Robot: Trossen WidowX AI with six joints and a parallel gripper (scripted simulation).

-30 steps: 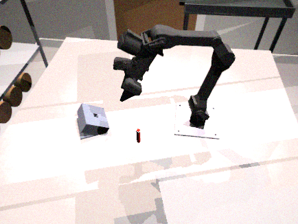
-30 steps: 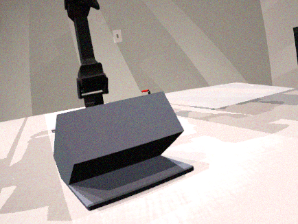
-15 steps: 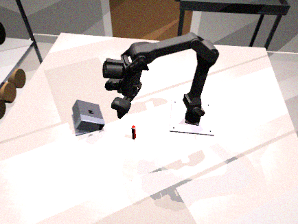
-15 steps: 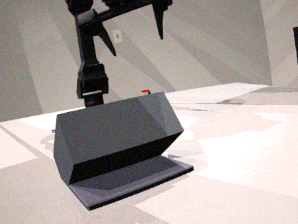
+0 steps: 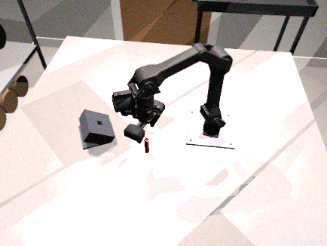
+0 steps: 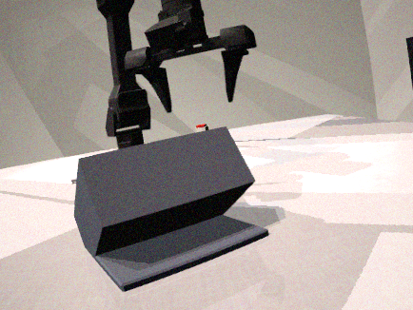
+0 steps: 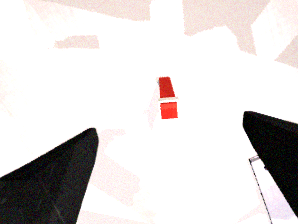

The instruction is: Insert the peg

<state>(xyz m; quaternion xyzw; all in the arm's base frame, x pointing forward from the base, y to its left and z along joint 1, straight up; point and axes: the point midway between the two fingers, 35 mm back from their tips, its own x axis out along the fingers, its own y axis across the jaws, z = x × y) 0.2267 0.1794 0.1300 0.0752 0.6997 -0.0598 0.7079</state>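
Now: gripper tip 5 cm above the red square peg. From my gripper tip the other things lie so: grey sloped panel 22 cm ahead, 7 cm below, 3 cm to the right; then thin base plate 24 cm ahead, 10 cm below, 2 cm to the right.
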